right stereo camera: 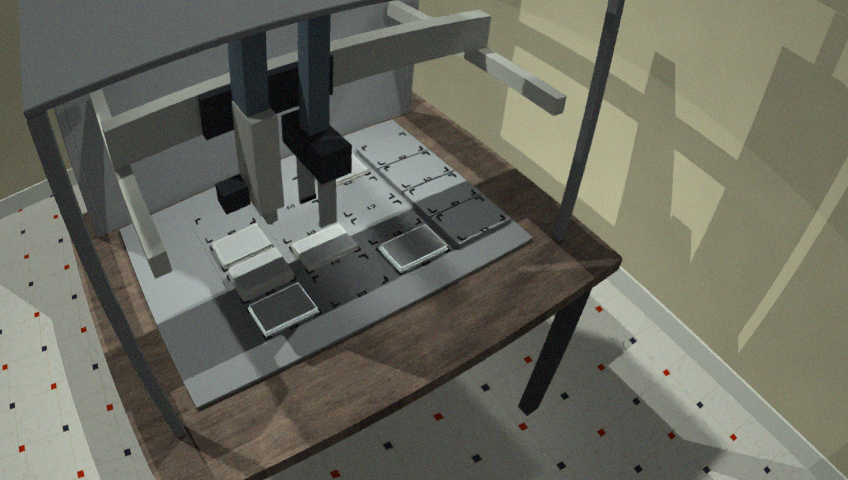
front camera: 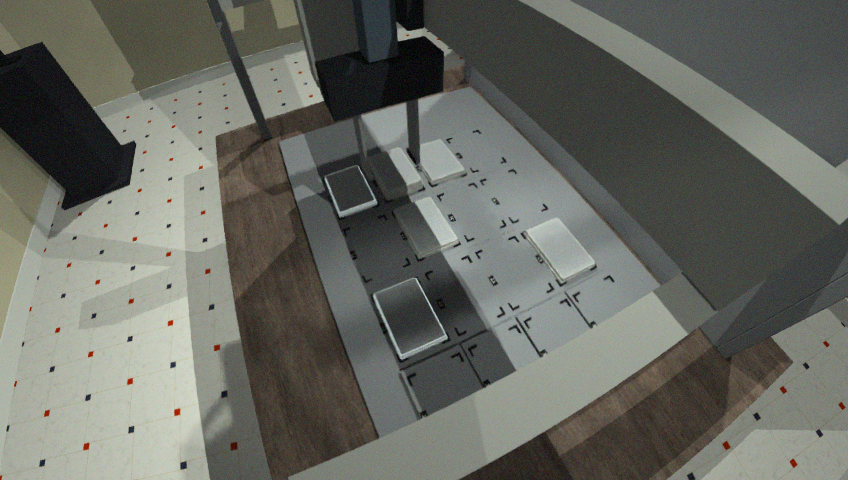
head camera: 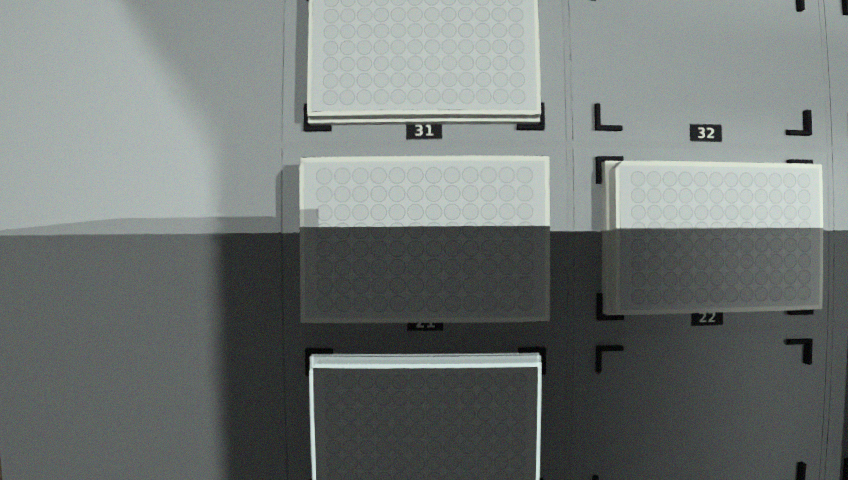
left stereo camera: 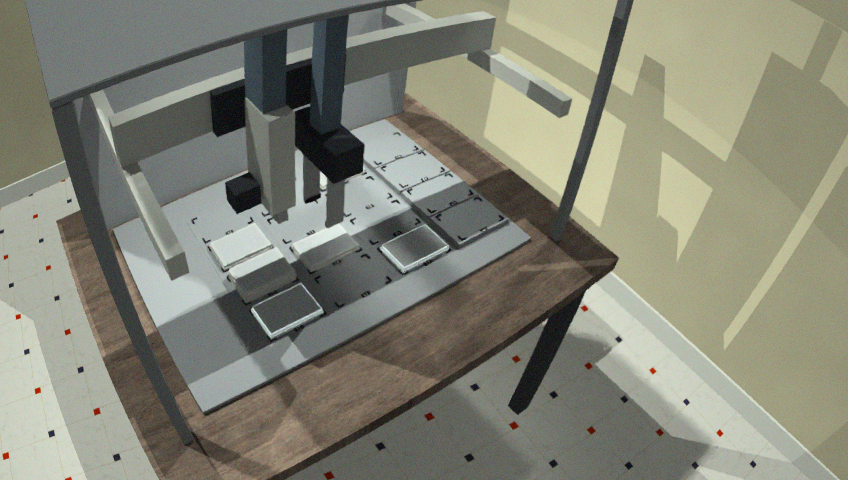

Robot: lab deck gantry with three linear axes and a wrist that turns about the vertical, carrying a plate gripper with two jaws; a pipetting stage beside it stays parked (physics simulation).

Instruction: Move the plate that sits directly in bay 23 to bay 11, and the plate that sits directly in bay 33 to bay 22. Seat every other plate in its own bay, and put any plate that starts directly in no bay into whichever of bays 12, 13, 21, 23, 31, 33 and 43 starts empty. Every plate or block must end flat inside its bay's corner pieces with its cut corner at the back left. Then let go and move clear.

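Frame: origin at the robot's base, x ahead, y left, z up, level; centimetres.
Where they show: gripper, fingertip midpoint: (right stereo camera: 317, 211) (front camera: 391, 165) (left stereo camera: 322, 211); robot's base, origin of the base link: (right stereo camera: 266, 338) (front camera: 324, 180) (left stereo camera: 271, 340).
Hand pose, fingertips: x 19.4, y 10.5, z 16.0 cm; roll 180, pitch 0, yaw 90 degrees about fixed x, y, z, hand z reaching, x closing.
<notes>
Things, the pixels of their centre, and the offset from my fingertips. "*": a spot on its surface instead.
- stack, body centre: (head camera: 424, 239) (left stereo camera: 261, 272) (right stereo camera: 259, 271) (front camera: 393, 170) dx -13.0, dy +4.5, dz -14.0 cm
- bay 22's plate, body centre: (head camera: 715, 237) (front camera: 425, 225) (left stereo camera: 325, 246) (right stereo camera: 324, 246) dx +3.4, dy +4.5, dz -15.3 cm
- bay 31's plate, body centre: (head camera: 423, 44) (left stereo camera: 240, 246) (right stereo camera: 241, 245) (front camera: 436, 160) dx -13.0, dy +15.2, dz -15.3 cm
- bay 43's plate, body centre: (front camera: 559, 248) (left stereo camera: 335, 170) (right stereo camera: 338, 171) dx +19.8, dy +25.9, dz -15.3 cm
- bay 11, surface spot: (head camera: 425, 428) (left stereo camera: 284, 306) (front camera: 351, 186) * dx -13.0, dy -5.6, dz -14.6 cm
- bay 13, surface spot: (front camera: 410, 318) (left stereo camera: 418, 243) * dx +20.7, dy -6.3, dz -14.6 cm
- raised section, surface spot: (left stereo camera: 464, 214) * dx +35.9, dy -4.5, dz -14.6 cm
My gripper (front camera: 389, 164) (left stereo camera: 323, 212) (right stereo camera: 317, 211) is open and empty, high above the deck near bays 21 and 22. A thick pale plate or stack (front camera: 395, 172) (head camera: 423, 237) (left stereo camera: 263, 279) (right stereo camera: 261, 279) is at bay 21, covering its corner pieces. Other pale plates lie flat: bay 22's plate (front camera: 427, 226) (head camera: 714, 237) (left stereo camera: 325, 245), bay 31's plate (front camera: 440, 160) (head camera: 423, 59) (left stereo camera: 241, 245) and bay 43's plate (front camera: 561, 248). Clear-rimmed plates lie in bay 11 (front camera: 351, 190) (head camera: 425, 428) (left stereo camera: 287, 310) and bay 13 (front camera: 410, 318) (left stereo camera: 414, 246). Cut corners are unclear.
The parked pipetting stage (left stereo camera: 270, 160) (right stereo camera: 258, 160) stands left of my gripper in the stereo views. A black block (left stereo camera: 242, 193) (right stereo camera: 232, 194) is beside it. Gantry rails run above the deck, with frame posts at the table's corners. A raised section (left stereo camera: 464, 214) borders the deck's right side.
</notes>
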